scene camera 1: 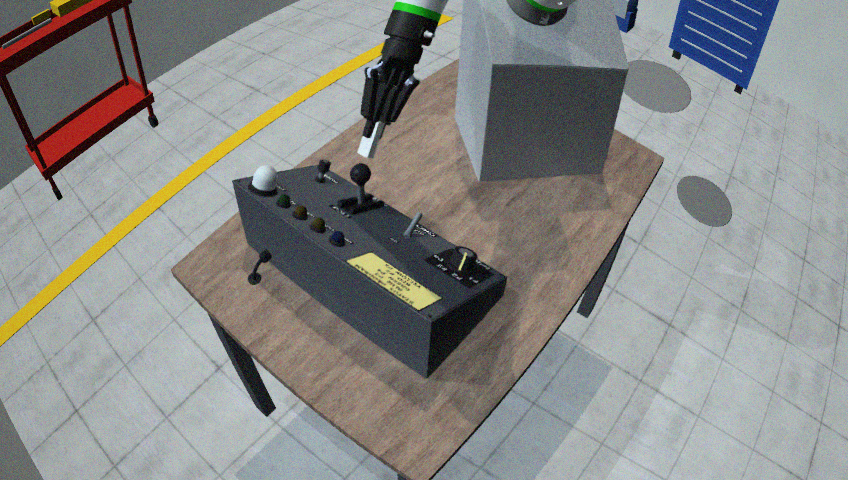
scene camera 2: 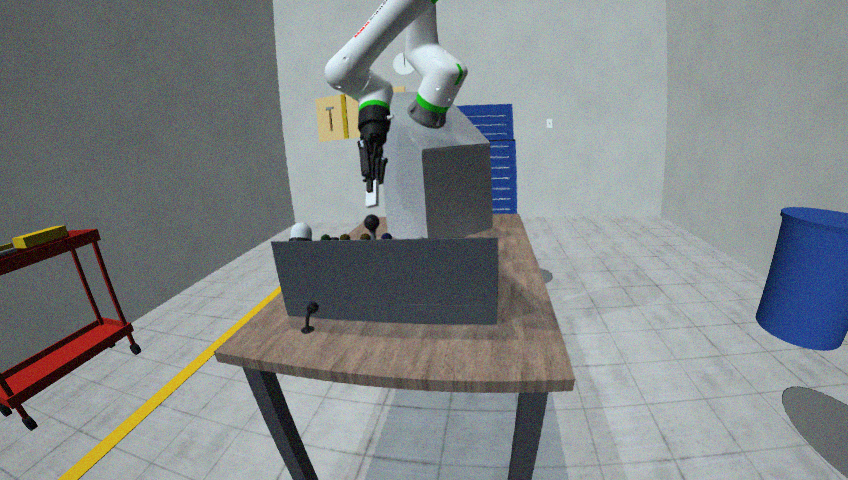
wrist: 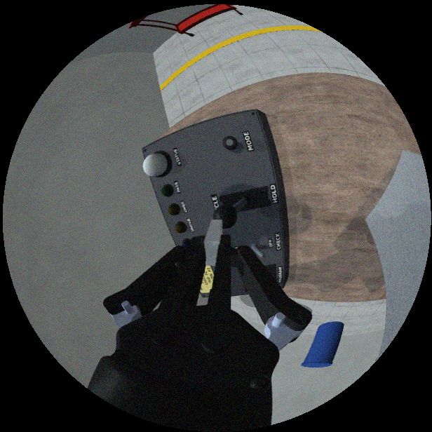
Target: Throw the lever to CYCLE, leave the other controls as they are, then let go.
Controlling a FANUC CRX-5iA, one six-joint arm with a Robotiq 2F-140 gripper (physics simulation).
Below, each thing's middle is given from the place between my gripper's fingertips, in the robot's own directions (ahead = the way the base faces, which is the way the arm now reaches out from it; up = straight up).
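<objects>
Dark control console [scene camera 2: 430,280]: 120 mm below my hand, 90 mm ahead of it and 70 mm to the left of it.
</objects>
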